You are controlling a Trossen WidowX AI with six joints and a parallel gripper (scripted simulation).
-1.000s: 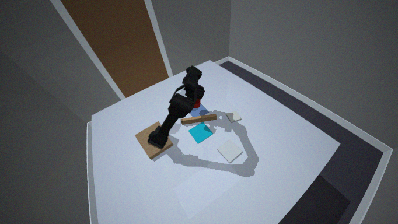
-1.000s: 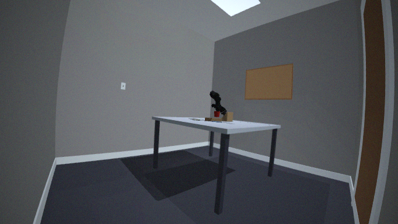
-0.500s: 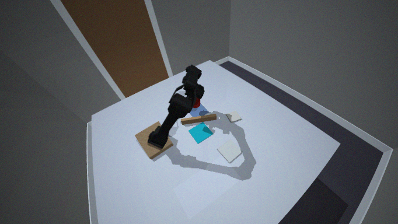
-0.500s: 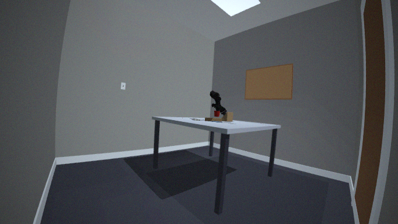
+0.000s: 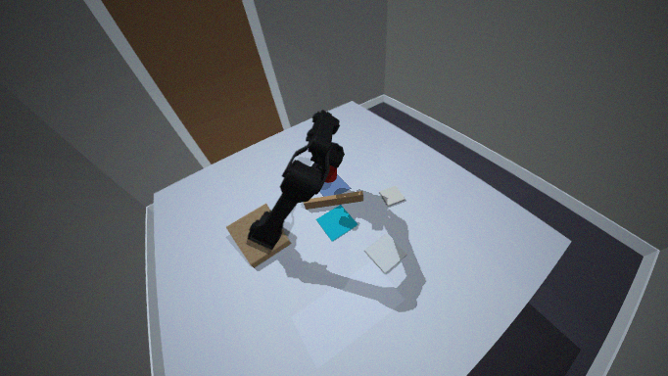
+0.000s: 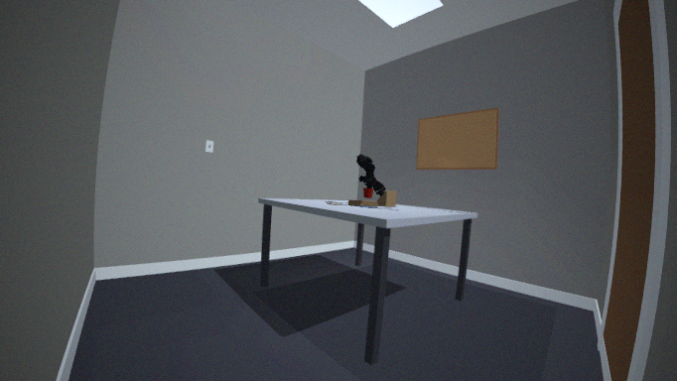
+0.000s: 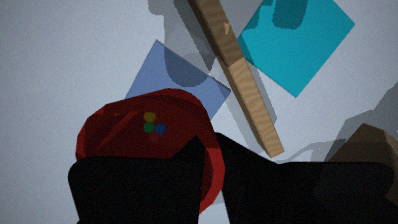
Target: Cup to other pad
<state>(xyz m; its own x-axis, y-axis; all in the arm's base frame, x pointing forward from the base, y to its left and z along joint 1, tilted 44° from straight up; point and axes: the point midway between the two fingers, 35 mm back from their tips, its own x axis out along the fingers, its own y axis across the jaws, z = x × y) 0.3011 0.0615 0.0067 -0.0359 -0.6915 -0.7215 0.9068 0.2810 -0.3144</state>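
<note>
Right now my gripper tip is 13 cm to the left of the teal pad, 11 cm above it and 6 cm past it. Round my gripper tip: red cup: 3 cm ahead, 1 cm to the left; then blue pad: 11 cm below, 3 cm ahead, 2 cm to the left.
</note>
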